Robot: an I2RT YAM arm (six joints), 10 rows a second.
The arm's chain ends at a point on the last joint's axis. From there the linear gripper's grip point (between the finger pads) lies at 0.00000 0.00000 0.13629 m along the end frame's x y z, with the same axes.
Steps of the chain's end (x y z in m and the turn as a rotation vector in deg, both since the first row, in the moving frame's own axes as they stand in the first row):
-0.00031, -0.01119, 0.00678, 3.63, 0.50, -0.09
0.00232, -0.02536, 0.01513, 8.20, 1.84, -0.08
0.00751, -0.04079, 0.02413, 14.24, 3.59, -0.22
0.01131, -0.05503, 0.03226, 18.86, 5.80, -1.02
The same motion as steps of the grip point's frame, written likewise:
0.00087, -0.01982, 0.00650, 3.63, 0.50, -0.09
0.00667, -0.04480, 0.01367, 8.20, 1.84, -0.08
0.01589, -0.07431, 0.01968, 14.24, 3.59, -0.22
0.02444, -0.09913, 0.02426, 18.86, 5.80, -1.02

